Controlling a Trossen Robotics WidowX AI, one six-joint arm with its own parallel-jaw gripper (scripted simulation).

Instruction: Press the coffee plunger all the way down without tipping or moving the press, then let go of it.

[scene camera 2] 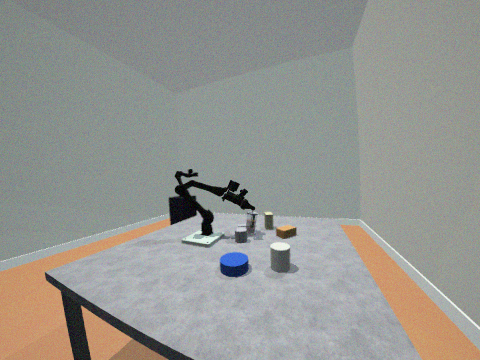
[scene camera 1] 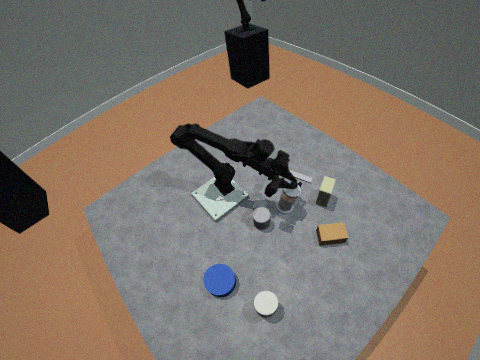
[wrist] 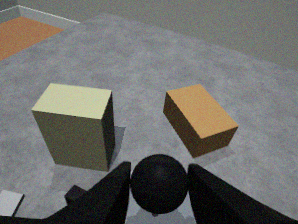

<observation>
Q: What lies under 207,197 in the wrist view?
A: The gripper.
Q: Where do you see an orange block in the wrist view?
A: At 202,124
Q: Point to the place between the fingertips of the gripper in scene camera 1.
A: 295,184
</observation>
